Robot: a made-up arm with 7 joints. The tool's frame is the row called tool. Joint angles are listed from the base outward.
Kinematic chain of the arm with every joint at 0, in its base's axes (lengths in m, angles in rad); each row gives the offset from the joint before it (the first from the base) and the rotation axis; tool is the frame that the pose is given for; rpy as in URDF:
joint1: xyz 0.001 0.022 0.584 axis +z
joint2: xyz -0.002 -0.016 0.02 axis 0 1 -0.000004
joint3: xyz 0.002 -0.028 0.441 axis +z
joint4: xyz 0.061 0.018 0.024 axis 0 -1 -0.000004
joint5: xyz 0.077 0.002 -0.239 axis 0 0.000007 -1
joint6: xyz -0.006 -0.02 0.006 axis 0 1 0.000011
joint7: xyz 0.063 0.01 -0.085 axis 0 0.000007 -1
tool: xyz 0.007 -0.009 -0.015 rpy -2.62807 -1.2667 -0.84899
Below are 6 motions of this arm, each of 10 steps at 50 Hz.
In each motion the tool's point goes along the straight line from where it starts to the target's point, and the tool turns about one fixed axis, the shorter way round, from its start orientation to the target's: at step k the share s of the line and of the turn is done. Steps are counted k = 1, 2, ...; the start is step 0. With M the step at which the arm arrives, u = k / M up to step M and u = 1 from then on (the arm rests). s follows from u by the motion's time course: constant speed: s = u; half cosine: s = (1 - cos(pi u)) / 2; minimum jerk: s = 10 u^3 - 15 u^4 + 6 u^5.
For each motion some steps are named. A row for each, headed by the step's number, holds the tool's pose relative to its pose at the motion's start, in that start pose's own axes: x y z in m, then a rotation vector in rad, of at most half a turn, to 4 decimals.
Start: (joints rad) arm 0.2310 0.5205 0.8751 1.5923 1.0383 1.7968 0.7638
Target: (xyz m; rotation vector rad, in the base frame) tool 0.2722 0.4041 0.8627 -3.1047 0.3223 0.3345
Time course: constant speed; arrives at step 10
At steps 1, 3, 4, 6, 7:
1: 0.0013 -0.0017 0.0087 -0.0169 0.0023 -0.0055
3: 0.0038 -0.0050 0.0260 -0.0506 0.0069 -0.0164
4: 0.0051 -0.0067 0.0347 -0.0675 0.0092 -0.0219
6: 0.0077 -0.0101 0.0520 -0.1013 0.0139 -0.0328
7: 0.0089 -0.0117 0.0607 -0.1182 0.0162 -0.0383

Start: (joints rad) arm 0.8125 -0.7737 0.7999 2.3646 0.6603 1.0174 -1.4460
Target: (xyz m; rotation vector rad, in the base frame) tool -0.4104 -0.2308 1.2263 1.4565 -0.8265 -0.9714
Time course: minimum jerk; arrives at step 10
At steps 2, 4, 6, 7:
2: 0.0051 -0.0018 0.0015 0.0096 0.0054 -0.0124
4: 0.0278 -0.0099 0.0080 0.0523 0.0294 -0.0681
6: 0.0598 -0.0214 0.0173 0.1125 0.0631 -0.1464
7: 0.0733 -0.0262 0.0212 0.1380 0.0774 -0.1795

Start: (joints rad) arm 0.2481 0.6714 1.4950 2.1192 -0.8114 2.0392 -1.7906
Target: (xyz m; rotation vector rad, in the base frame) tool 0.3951 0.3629 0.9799 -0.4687 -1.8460 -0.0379
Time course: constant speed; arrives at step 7
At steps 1, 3, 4, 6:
1: -0.0036 0.0034 -0.0017 -0.0006 0.0020 -0.0025
3: -0.0109 0.0102 -0.0051 -0.0017 0.0061 -0.0075
4: -0.0145 0.0136 -0.0068 -0.0022 0.0081 -0.0100
6: -0.0217 0.0205 -0.0103 -0.0034 0.0122 -0.0151

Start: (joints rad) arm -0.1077 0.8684 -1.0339 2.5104 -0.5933 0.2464 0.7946
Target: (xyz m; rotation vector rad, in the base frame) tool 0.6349 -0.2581 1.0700 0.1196 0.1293 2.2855
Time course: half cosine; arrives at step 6
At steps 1, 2, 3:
1: 0.0002 0.0027 0.0012 -0.0022 0.0001 -0.0032
2: 0.0007 0.0100 0.0044 -0.0082 0.0003 -0.0119
3: 0.0015 0.0201 0.0087 -0.0163 0.0006 -0.0237

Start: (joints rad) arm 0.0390 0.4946 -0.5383 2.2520 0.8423 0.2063 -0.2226
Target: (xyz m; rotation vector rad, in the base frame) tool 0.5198 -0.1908 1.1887 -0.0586 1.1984 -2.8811
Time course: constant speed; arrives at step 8
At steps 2, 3, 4, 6, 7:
2: 0.0105 0.0022 0.0094 -0.0267 0.0000 0.0067
3: 0.0158 0.0033 0.0141 -0.0401 0.0000 0.0100
4: 0.0210 0.0044 0.0187 -0.0535 0.0001 0.0134
6: 0.0316 0.0065 0.0281 -0.0802 0.0001 0.0201
7: 0.0368 0.0076 0.0328 -0.0936 0.0001 0.0234

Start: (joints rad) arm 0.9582 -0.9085 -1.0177 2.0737 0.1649 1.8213 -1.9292
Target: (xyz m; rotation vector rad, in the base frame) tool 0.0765 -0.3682 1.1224 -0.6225 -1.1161 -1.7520
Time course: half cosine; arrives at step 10
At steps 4, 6, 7, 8, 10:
4: -0.0080 0.0030 0.0134 0.0062 -0.0497 0.0579
6: -0.0151 0.0057 0.0253 0.0117 -0.0941 0.1096
7: -0.0184 0.0070 0.0307 0.0142 -0.1142 0.1330
8: -0.0209 0.0079 0.0350 0.0162 -0.1301 0.1515
10: -0.0231 0.0088 0.0387 0.0179 -0.1438 0.1675

